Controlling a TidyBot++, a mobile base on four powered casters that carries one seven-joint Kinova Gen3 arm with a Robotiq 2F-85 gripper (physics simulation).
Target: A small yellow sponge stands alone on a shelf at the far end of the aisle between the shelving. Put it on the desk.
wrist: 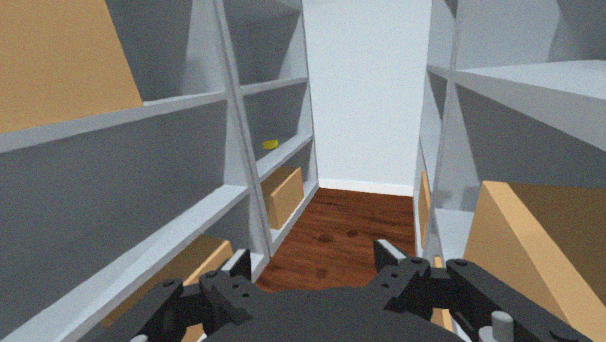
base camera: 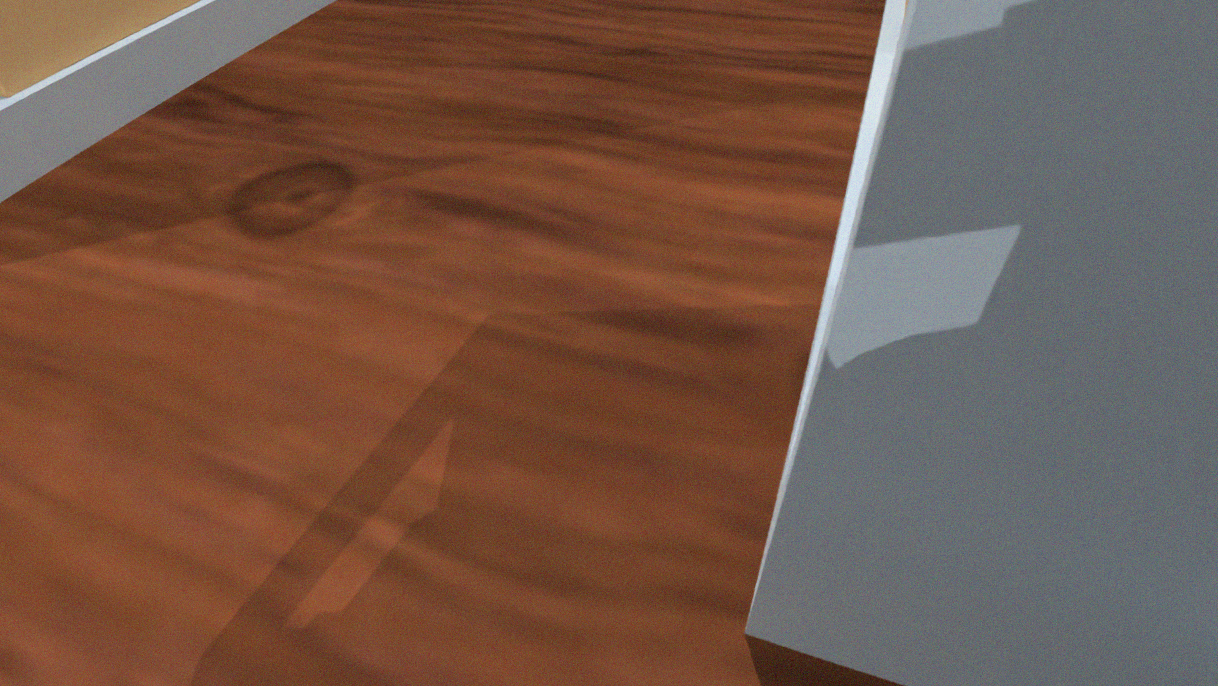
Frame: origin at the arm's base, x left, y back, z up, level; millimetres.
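Seen in the pictures: gripper, fingertip midpoint: (wrist: pixel 312 258).
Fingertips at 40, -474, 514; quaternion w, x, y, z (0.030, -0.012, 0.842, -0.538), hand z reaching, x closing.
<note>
A point is followed by its place in that frame, as x, y, z.
The small yellow sponge (wrist: pixel 270 144) {371, -1927, 169} shows in the wrist view, left of the middle, on a shelf board (wrist: pixel 286 156) {238, -1742, 131} of the far bay of the left shelving, above a cardboard box. It is far ahead of the gripper. My gripper (wrist: pixel 312 258) {40, -474, 514} is open, its two fingers wide apart with empty space between them, at the aisle's near end. The sponge does not show in the base camera view. The desk does not show in either view.
Left shelving (wrist: pixel 235 85) {365, -1397, 610} and right shelving (wrist: pixel 446 130) {-372, -1043, 421} line the aisle, with cardboard boxes (wrist: pixel 286 200) {276, -1690, -177} (wrist: pixel 540 240) {-244, -583, 407} on their boards. A white wall (wrist: pixel 367 95) {-375, -2101, 421} closes the far end. In the base camera view, a grey shelving side panel (base camera: pixel 1065 468) {-129, -198, -212} stands close on the right and a shelving base (base camera: pixel 127 102) {578, -834, -376} at upper left.
</note>
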